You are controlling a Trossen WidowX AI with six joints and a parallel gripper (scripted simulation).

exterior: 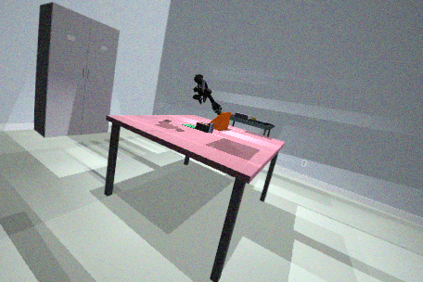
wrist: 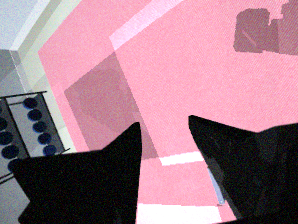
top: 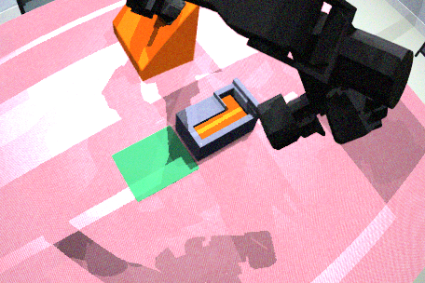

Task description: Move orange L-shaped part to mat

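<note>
Right now my gripper tip is 20 cm past the orange L-shaped part, 2 cm to the left of it and 22 cm above it. The rest, counted from my gripper tip: green mat: 21 cm behind, 18 cm to the right, 28 cm below.
</note>
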